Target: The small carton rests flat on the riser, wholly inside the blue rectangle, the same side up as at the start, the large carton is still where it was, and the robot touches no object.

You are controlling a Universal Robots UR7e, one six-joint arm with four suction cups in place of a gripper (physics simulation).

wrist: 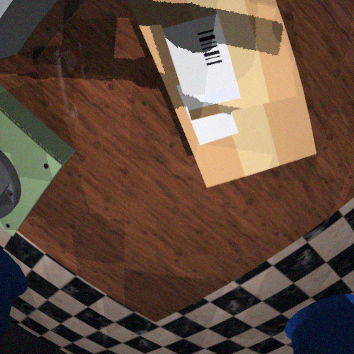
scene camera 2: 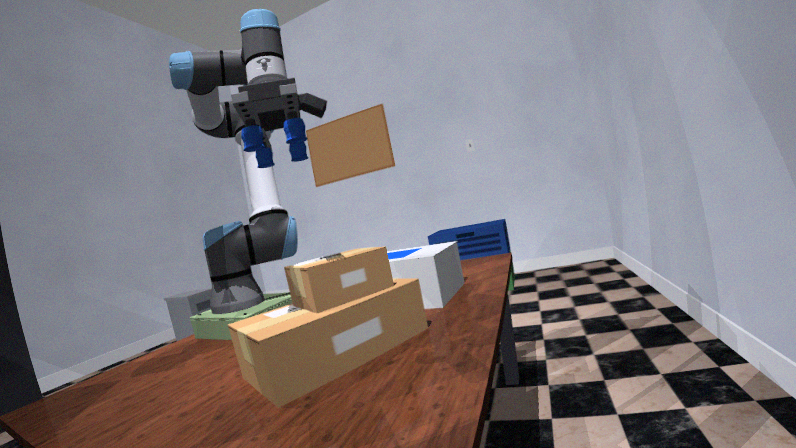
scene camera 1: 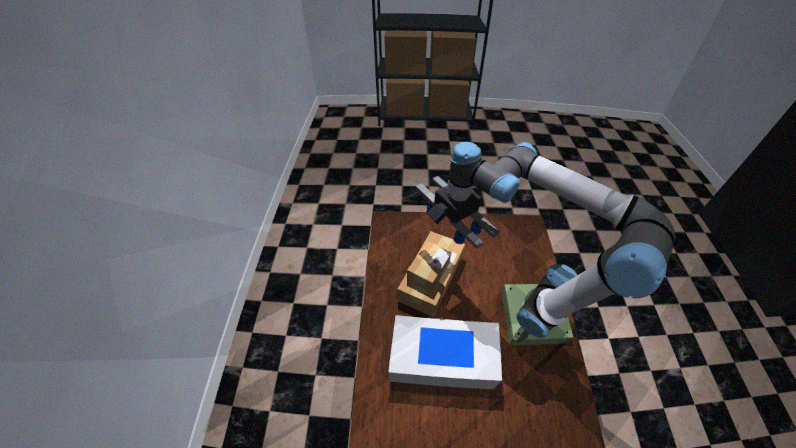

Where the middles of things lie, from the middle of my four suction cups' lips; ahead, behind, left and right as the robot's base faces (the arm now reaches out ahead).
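Scene:
The small carton [scene camera 2: 317, 285] has my suction cup 25 cm above it, 6 cm short of it and 3 cm to the right of it. Counted from my suction cup, the large carton [scene camera 2: 285, 353] is 34 cm below it and 5 cm ahead of it. The white riser [scene camera 2: 438, 267] is 32 cm to the left of my suction cup, 6 cm behind it and 33 cm below it. Going by their middles, of the things named here the white riser is the farthest from my suction cup.

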